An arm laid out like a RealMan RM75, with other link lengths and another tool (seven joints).
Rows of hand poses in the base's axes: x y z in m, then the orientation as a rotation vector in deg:
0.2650, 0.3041, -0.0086, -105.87, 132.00, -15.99
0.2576, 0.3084, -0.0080, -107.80, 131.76, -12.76
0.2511, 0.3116, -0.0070, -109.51, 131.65, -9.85
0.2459, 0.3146, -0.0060, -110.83, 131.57, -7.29
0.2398, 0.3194, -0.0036, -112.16, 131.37, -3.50
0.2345, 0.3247, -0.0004, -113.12, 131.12, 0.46
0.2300, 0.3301, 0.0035, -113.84, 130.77, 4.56
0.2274, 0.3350, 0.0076, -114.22, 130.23, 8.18
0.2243, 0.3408, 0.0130, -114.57, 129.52, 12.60
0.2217, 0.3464, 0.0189, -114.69, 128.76, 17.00
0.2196, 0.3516, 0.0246, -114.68, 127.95, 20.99
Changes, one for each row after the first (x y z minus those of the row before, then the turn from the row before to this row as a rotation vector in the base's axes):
-0.0074, 0.0043, 0.0006, 1.10, 2.00, 1.22
-0.0065, 0.0032, 0.0010, 0.91, 1.89, 1.02
-0.0052, 0.0030, 0.0010, 0.83, 1.61, 0.79
-0.0061, 0.0048, 0.0024, 1.49, 2.07, 0.90
-0.0053, 0.0053, 0.0032, 1.69, 1.99, 0.75
-0.0045, 0.0054, 0.0039, 1.85, 1.94, 0.67
-0.0026, 0.0049, 0.0041, 1.81, 1.52, 0.56
-0.0031, 0.0058, 0.0054, 2.22, 1.85, 0.65
-0.0026, 0.0056, 0.0059, 2.27, 1.80, 0.55
-0.0021, 0.0052, 0.0057, 2.12, 1.59, 0.49

